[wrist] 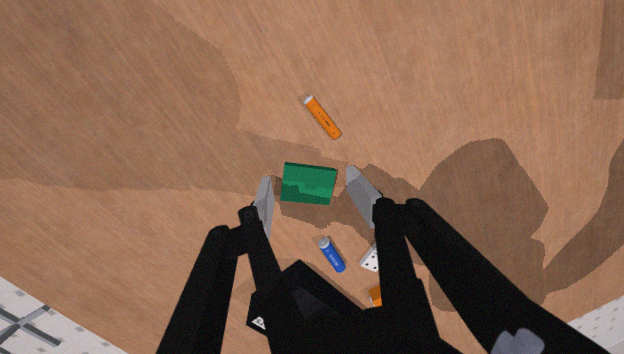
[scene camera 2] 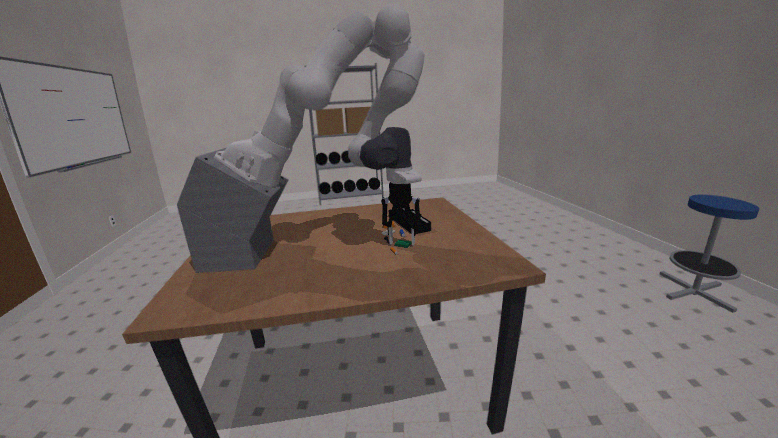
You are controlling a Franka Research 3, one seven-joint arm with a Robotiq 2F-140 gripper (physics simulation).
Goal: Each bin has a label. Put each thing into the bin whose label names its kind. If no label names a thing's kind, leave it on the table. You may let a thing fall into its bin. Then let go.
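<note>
My gripper [scene camera 2: 401,243] [wrist: 309,183] is partly open, pointing down, its fingers on either side of a green block [scene camera 2: 402,244] [wrist: 308,184], with a gap at each side in the wrist view. An orange battery-like cylinder [scene camera 2: 393,250] [wrist: 323,118] lies beyond the block. A blue battery [scene camera 2: 401,232] [wrist: 332,255], a white domino [scene camera 2: 387,232] [wrist: 370,259] and an orange block [wrist: 376,295] lie on the bin's side. The black bin [scene camera 2: 420,222] [wrist: 295,287] is partly hidden by the gripper; its white label [wrist: 259,322] is unreadable here.
The wooden table [scene camera 2: 337,293] [wrist: 125,125] carries the robot's grey base [scene camera 2: 225,217] at its left. A blue stool [scene camera 2: 723,206] stands on the floor at the right. A shelf rack [scene camera 2: 348,101] stands behind the table.
</note>
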